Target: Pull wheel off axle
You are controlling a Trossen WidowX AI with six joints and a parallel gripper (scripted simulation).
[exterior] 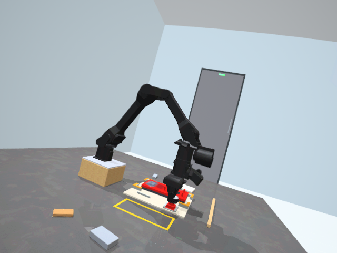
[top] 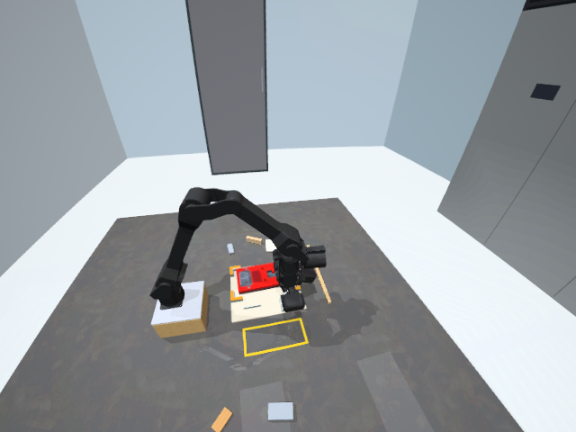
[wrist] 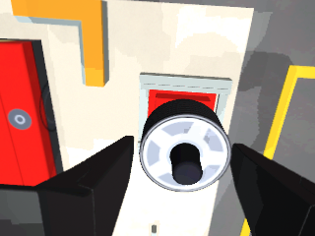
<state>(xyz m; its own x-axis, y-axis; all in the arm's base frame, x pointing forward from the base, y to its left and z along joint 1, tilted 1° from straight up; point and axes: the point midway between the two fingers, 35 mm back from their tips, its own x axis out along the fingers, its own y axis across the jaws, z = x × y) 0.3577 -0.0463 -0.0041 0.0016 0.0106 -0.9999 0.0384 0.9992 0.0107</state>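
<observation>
The wheel lies right at my gripper tip. From my gripper tip the other things lie so: small wooden block (6 cm behind, 35 cm to the left, 2 cm below); wooden stick (16 cm ahead, 11 cm to the left, 3 cm below); upright axle (right at my gripper tip).
</observation>
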